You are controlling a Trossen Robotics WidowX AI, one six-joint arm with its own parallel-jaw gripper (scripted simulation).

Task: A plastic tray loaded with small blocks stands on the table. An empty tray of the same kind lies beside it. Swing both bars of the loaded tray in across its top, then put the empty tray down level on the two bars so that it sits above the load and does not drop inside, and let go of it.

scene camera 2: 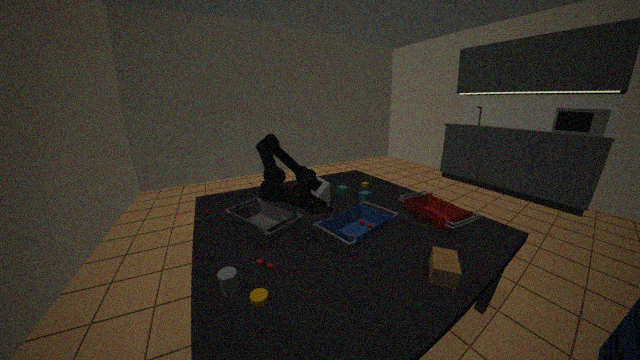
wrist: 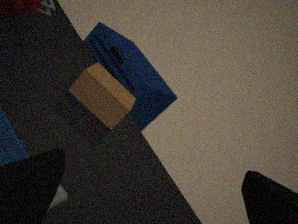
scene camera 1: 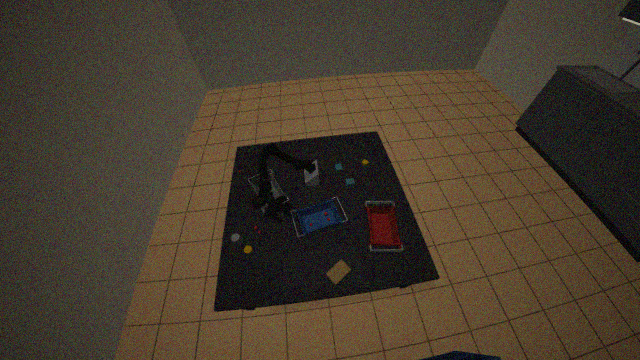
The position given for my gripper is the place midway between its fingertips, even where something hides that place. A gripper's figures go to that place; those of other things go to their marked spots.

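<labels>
I find my gripper (scene camera 2: 330, 207) at 69 cm from the lens. There is also a tan box (scene camera 2: 444, 266), and that box is 72 cm from the lens.
</labels>
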